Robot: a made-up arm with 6 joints.
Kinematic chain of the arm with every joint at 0, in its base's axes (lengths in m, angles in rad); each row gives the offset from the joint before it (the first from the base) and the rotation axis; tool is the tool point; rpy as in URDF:
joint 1: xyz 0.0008 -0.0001 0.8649 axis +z
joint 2: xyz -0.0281 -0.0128 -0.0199 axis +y
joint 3: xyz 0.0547 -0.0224 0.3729 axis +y
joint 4: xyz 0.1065 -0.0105 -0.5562 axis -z
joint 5: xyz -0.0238 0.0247 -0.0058 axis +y
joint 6: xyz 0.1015 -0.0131 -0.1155 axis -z
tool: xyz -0.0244 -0.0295 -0.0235 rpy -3.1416 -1.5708 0
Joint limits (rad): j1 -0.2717..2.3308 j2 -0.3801..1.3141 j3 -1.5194..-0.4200 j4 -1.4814..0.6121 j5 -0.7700..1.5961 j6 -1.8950..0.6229
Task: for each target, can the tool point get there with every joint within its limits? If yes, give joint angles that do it. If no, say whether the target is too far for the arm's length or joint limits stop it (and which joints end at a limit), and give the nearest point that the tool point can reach.
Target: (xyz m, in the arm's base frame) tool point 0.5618 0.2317 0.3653
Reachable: yes | joints 0.5176 0.8621 -1.1272 -1.1955 0.6584 -0.8929
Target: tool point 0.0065 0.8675 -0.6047
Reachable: no: too far | nearest point 0.0047 0.6004 0.1639 | short by 0.814 m
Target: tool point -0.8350 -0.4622 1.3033
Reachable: no: joint limits stop it (at a limit: joint 1, joint 2, joint 4, joint 5, joint 6) | nearest point -0.3968 0.2369 1.3560 | short by 0.827 m
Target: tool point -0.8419 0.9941 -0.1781
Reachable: no: too far | nearest point -0.4607 0.5590 0.2668 | short by 0.730 m
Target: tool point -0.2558 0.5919 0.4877
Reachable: yes | joints 1.9507 0.7494 -1.0501 -0.9399 -0.2024 -0.5714
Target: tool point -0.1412 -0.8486 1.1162
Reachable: no: joint limits stop it (at a limit: joint 1, joint 2, joint 4, joint 5, joint 6) | nearest point 0.3837 -0.3240 0.9477 | short by 0.761 m
